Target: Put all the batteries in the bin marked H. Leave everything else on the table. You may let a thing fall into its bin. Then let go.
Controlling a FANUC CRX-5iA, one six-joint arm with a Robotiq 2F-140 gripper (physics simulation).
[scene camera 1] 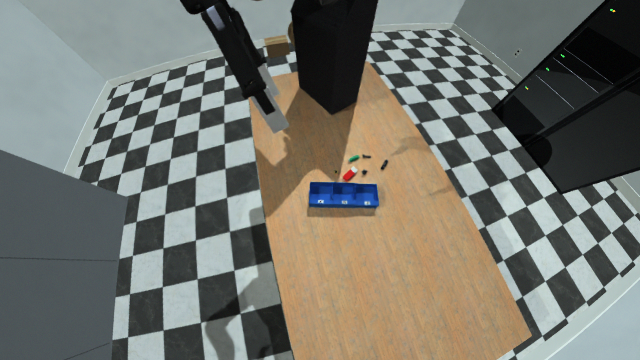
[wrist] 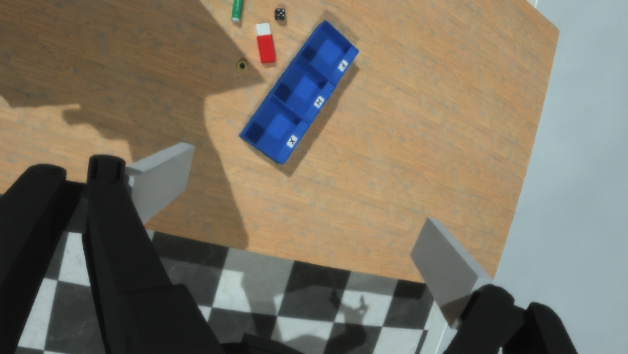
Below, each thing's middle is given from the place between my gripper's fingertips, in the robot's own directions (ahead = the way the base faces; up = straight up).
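Blue three-part bin (scene camera 1: 321, 194): 380 mm below my hand, 150 mm to the left of it, 90 mm ahead.
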